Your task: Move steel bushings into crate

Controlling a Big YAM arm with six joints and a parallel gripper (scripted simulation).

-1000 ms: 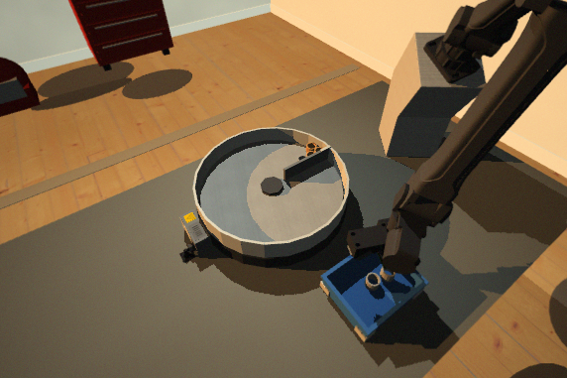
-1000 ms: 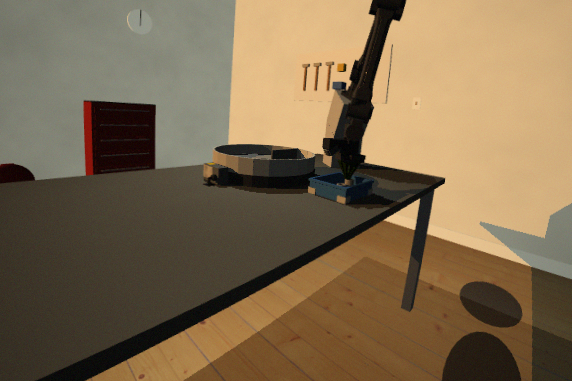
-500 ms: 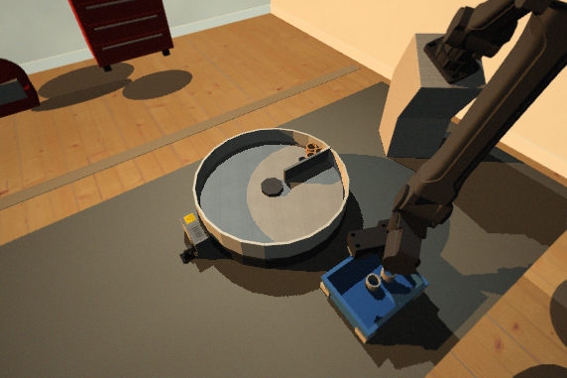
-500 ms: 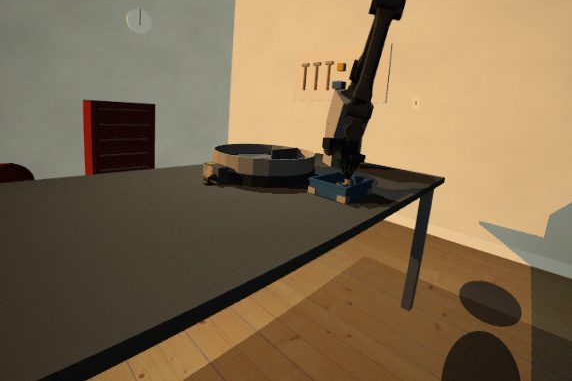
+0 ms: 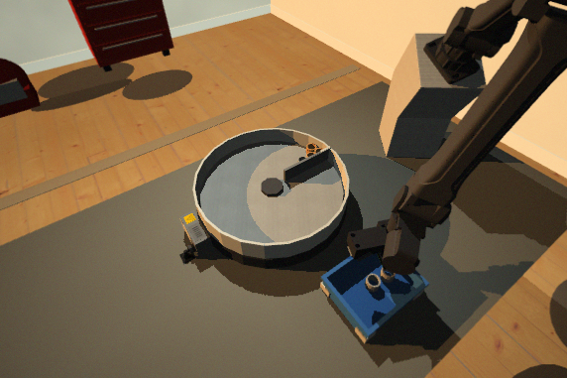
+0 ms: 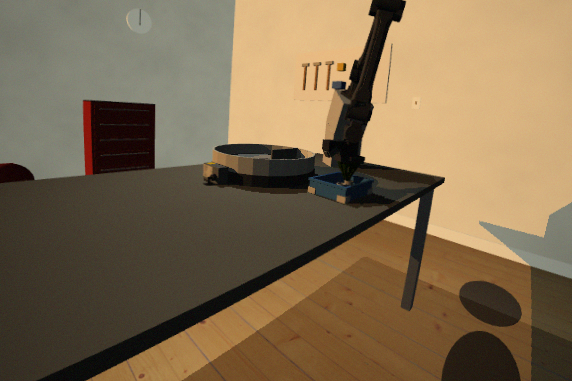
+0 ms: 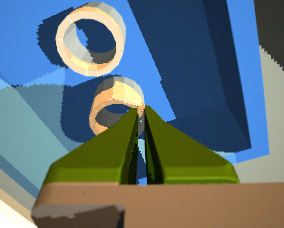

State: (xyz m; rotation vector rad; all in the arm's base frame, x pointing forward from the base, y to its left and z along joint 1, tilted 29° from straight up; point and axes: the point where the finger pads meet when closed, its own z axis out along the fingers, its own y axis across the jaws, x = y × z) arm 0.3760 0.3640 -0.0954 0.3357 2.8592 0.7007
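My gripper is now 5 cm short of the blue crate, 2 cm to the right of it and 1 cm above it. Also, from my hand: round turntable 17 cm ahead, 31 cm to the right, 2 cm above.
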